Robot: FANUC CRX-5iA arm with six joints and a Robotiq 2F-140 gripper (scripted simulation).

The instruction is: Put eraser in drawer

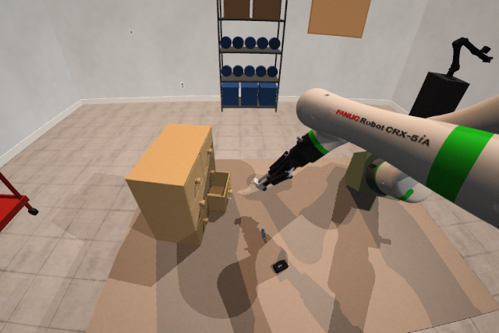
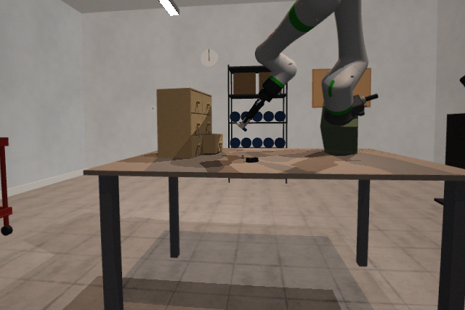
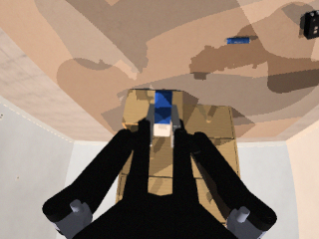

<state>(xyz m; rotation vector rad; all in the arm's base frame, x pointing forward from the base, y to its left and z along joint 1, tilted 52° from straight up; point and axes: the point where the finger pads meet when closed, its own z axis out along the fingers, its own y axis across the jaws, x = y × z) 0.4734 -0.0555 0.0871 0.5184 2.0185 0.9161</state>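
Now: hand 20 mm short of the eraser and 20 mm above it. From my hand the other things lie so: black block: 250 mm to the left, 160 mm below, 90 mm behind.
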